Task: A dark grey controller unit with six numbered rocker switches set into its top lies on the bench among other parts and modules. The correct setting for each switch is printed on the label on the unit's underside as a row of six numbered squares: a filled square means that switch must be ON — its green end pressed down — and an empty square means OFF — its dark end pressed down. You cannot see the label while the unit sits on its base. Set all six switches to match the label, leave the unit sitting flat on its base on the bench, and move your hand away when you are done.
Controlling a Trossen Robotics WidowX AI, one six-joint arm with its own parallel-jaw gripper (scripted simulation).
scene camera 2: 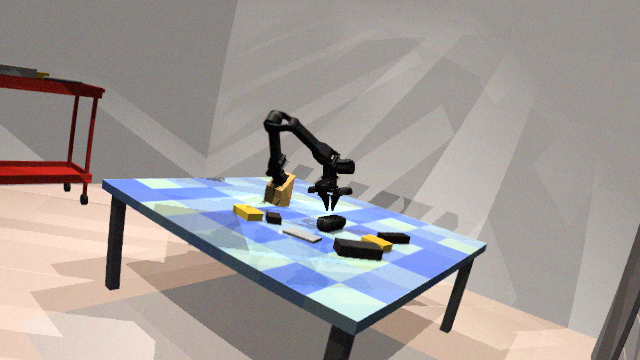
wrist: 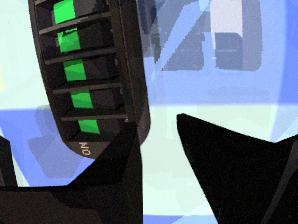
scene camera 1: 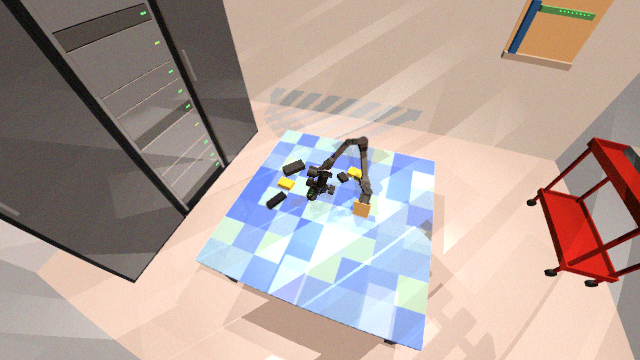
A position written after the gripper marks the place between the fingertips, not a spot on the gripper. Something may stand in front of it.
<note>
In view: the gripper (scene camera 2: 329, 211).
The gripper is seen too in the wrist view (wrist: 157, 126).
</note>
